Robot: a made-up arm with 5 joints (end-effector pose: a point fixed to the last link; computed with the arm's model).
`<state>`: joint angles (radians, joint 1 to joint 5).
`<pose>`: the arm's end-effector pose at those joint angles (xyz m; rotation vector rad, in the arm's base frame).
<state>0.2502 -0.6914 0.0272 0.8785 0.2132</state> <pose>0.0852 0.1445 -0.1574 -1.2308 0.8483 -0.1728</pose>
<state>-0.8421 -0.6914 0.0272 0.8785 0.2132</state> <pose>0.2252 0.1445 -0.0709 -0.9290 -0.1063 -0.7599</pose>
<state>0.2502 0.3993 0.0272 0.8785 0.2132</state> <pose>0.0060 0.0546 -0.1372 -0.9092 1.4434 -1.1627</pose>
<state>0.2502 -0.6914 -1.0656 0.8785 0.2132</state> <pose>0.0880 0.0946 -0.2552 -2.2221 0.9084 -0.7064</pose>
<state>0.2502 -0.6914 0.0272 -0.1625 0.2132</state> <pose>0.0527 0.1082 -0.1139 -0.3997 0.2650 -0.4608</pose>
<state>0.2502 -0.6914 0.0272 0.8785 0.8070</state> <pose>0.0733 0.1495 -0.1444 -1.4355 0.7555 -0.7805</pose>
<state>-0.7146 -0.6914 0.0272 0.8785 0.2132</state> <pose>0.2149 0.1445 -0.0883 -0.9750 0.0055 -0.6988</pose>
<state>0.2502 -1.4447 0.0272 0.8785 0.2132</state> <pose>0.0699 0.2292 -0.1535 -1.2869 0.3621 0.4843</pose>
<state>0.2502 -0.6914 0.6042 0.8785 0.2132</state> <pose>0.0790 0.1234 -0.1015 -0.7024 0.7548 0.0728</pose>
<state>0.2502 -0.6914 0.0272 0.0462 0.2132</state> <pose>0.0623 0.1169 -0.1182 -0.5681 0.3829 -0.4114</pose>
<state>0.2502 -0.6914 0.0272 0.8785 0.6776</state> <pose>0.0760 0.1476 -0.1467 -1.3968 0.7809 -0.6463</pose>
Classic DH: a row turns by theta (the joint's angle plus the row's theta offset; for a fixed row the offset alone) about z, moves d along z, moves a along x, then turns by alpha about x. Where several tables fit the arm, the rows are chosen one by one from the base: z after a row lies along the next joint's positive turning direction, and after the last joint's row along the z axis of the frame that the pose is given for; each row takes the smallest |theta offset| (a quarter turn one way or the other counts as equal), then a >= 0, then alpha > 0; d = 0 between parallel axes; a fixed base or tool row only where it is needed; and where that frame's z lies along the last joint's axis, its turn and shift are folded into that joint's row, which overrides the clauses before.
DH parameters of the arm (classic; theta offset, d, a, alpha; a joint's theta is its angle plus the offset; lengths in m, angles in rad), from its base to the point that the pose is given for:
base (fixed): 0 0.001 0.084 -1.5708
joint 1: 0 0.1669 -0.0746 -1.5708
joint 2: -0.784 0.2038 -0.1164 -1.8948
joint 3: -1.2617 0.1311 0.0269 -2.3067
joint 4: -1.1268 0.1062 0.0295 -1.5708
joint 5: 0.9568 -0.1096 0.0187 2.6368
tool (fixed): -0.0254 -0.0518 0 0

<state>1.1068 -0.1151 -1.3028 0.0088 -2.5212</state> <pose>-0.1622 0.0570 -0.1361 0.3460 1.8819 1.5792</pose>
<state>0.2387 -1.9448 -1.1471 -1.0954 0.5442</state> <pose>0.0447 0.1845 -0.1947 -0.0370 -0.6431 0.2660</pose>
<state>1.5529 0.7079 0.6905 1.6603 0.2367</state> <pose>-0.0481 0.0711 0.0732 1.3200 -2.8040 0.3186</pose>
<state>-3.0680 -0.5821 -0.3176 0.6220 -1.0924</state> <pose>0.0353 0.1381 0.2056 -0.8730 -2.0954 -0.9907</pose>
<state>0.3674 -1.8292 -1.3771 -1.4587 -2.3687</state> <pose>-0.0218 0.1870 -0.2036 0.5544 1.5187 -2.2967</pose>
